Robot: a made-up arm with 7 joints. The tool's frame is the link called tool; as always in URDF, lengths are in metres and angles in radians. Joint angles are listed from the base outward.
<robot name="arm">
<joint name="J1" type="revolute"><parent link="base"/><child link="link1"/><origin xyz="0 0 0.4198" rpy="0 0 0"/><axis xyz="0 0 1"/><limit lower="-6.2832" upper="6.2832"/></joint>
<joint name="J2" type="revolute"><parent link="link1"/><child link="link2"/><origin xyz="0 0 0" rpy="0 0 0"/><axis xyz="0 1 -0.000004"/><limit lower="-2.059" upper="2.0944"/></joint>
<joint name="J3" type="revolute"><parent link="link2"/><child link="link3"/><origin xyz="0 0 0.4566" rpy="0 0 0"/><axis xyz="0 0 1"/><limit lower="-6.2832" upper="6.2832"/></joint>
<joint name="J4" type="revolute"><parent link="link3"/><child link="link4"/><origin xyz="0.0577 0 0" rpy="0 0 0"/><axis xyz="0 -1 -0.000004"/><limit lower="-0.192" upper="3.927"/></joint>
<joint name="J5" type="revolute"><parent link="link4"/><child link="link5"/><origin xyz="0.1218 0 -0.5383" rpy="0 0 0"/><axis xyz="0 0.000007 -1"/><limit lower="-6.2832" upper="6.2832"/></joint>
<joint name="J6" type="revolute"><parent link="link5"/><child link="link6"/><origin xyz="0 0 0" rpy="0 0 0"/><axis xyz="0 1 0.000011"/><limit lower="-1.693" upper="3.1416"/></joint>
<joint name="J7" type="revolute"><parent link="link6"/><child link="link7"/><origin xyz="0.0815 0 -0.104" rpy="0 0 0"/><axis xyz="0 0.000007 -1"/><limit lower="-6.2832" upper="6.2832"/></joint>
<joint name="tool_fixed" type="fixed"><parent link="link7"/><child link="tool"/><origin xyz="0 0 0" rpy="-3.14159 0 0"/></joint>
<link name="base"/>
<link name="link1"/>
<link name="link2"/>
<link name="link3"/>
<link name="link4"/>
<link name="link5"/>
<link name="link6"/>
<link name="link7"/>
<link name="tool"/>
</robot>
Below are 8 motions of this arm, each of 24 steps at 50 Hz.
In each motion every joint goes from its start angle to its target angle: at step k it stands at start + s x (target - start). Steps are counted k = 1, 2, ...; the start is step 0. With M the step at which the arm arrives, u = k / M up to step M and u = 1 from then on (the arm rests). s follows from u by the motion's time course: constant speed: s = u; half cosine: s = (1 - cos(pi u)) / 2; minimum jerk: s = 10 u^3 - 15 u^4 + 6 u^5.
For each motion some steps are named. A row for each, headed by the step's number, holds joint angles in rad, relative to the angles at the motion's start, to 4 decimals.
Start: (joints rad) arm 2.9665 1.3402 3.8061 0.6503 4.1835 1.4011 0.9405
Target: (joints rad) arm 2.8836 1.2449 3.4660 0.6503 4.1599 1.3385 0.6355
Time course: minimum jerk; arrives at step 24
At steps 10, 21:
10: -0.0287 -0.0330 -0.1179 0.0000 -0.0082 -0.0217 -0.1057
21: -0.0816 -0.0938 -0.3346 0.0000 -0.0232 -0.0616 -0.3001

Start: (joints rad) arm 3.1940 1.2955 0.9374 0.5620 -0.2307 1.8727 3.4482
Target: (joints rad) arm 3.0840 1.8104 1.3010 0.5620 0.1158 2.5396 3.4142
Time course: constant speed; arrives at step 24
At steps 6, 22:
6: -0.0275 0.1287 0.0909 0.0000 0.0866 0.1667 -0.0085
22: -0.1008 0.4720 0.3333 0.0000 0.3176 0.6113 -0.0312

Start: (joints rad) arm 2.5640 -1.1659 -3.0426 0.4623 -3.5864 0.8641 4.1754
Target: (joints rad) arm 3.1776 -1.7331 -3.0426 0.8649 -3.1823 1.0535 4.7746
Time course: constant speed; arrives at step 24
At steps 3, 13, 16, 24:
3: 0.0767 -0.0709 0.0000 0.0503 0.0505 0.0237 0.0749
13: 0.3324 -0.3072 0.0000 0.2181 0.2189 0.1026 0.3246
16: 0.4091 -0.3781 0.0000 0.2684 0.2694 0.1263 0.3995
24: 0.6136 -0.5672 0.0000 0.4026 0.4041 0.1894 0.5992

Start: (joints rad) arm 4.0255 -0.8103 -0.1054 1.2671 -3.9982 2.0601 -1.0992
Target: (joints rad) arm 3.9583 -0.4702 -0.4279 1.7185 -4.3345 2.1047 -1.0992
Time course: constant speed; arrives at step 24
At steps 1, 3, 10, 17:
1: -0.0028 0.0142 -0.0134 0.0188 -0.0140 0.0019 0.0000
3: -0.0084 0.0425 -0.0403 0.0564 -0.0420 0.0056 0.0000
10: -0.0280 0.1417 -0.1344 0.1881 -0.1401 0.0186 0.0000
17: -0.0476 0.2409 -0.2284 0.3197 -0.2382 0.0316 0.0000

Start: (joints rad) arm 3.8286 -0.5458 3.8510 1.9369 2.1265 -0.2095 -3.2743
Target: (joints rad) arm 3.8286 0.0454 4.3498 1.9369 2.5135 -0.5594 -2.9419
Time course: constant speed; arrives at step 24
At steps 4, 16, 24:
4: 0.0000 0.0985 0.0831 0.0000 0.0645 -0.0583 0.0554
16: 0.0000 0.3941 0.3325 0.0000 0.2580 -0.2333 0.2216
24: 0.0000 0.5912 0.4988 0.0000 0.3870 -0.3499 0.3324

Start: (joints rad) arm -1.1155 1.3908 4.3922 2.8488 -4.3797 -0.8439 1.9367
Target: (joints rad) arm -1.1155 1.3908 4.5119 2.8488 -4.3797 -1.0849 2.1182
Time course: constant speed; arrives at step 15
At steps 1, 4, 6, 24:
1: 0.0000 0.0000 0.0080 0.0000 0.0000 -0.0161 0.0121
4: 0.0000 0.0000 0.0319 0.0000 0.0000 -0.0643 0.0484
6: 0.0000 0.0000 0.0479 0.0000 0.0000 -0.0964 0.0726
24: 0.0000 0.0000 0.1197 0.0000 0.0000 -0.2410 0.1815

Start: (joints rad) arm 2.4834 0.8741 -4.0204 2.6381 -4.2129 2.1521 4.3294
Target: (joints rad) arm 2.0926 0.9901 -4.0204 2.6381 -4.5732 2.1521 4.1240
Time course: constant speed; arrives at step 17
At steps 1, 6, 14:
1: -0.0230 0.0068 0.0000 0.0000 -0.0212 0.0000 -0.0121
6: -0.1379 0.0409 0.0000 0.0000 -0.1272 0.0000 -0.0725
14: -0.3218 0.0955 0.0000 0.0000 -0.2967 0.0000 -0.1692

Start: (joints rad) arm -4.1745 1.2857 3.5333 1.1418 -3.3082 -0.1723 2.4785
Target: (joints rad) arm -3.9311 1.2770 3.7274 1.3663 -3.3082 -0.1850 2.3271
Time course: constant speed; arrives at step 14
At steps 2, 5, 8, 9, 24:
2: 0.0348 -0.0012 0.0277 0.0321 0.0000 -0.0018 -0.0216
5: 0.0869 -0.0031 0.0693 0.0802 0.0000 -0.0045 -0.0541
8: 0.1391 -0.0050 0.1109 0.1283 0.0000 -0.0073 -0.0865
9: 0.1565 -0.0056 0.1248 0.1443 0.0000 -0.0082 -0.0973
24: 0.2434 -0.0087 0.1941 0.2245 0.0000 -0.0127 -0.1514

